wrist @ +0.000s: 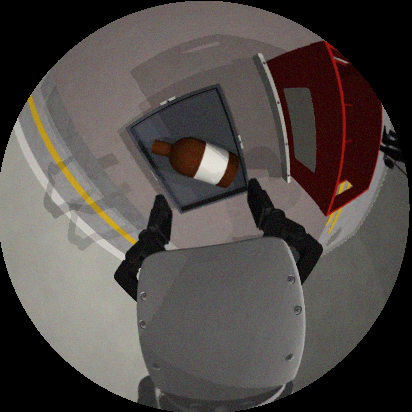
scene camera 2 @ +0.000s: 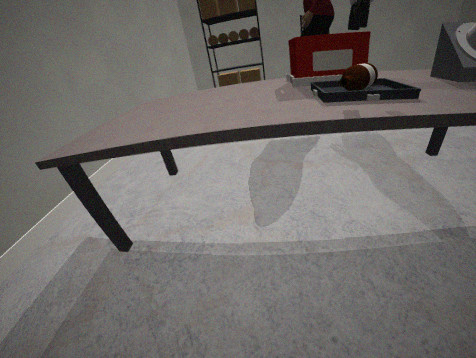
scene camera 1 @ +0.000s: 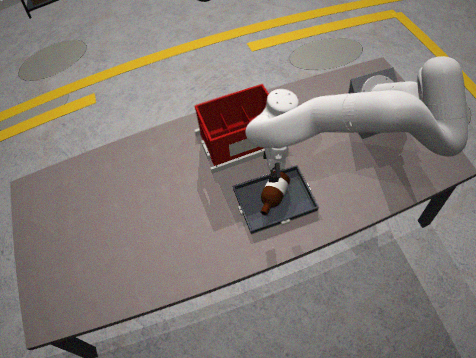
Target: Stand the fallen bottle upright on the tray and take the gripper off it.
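Observation:
The brown bottle (scene camera 1: 271, 196) (scene camera 2: 354, 78) (wrist: 188, 156) with a white label lies on its side in the dark tray (scene camera 1: 302, 201) (scene camera 2: 345, 95) (wrist: 200, 112). In scene camera 1 its neck points toward the table's front edge and its base toward the back right. My gripper (scene camera 1: 275, 176) (wrist: 206, 195) is open, with nothing between its fingers. It is above the tray's back side, near the bottle's base end; in the wrist view the bottle lies beyond the fingertips. The exact height gap is hard to tell. The gripper does not show in scene camera 2.
A red bin (scene camera 1: 214, 147) (scene camera 2: 330, 43) (wrist: 330, 125) with inner dividers stands behind the tray, with a pale rail (scene camera 1: 235, 163) (wrist: 280, 115) along its foot. The arm reaches in from the right, from a grey base block (scene camera 2: 450, 62). A shelf rack (scene camera 2: 261, 47) stands by the wall.

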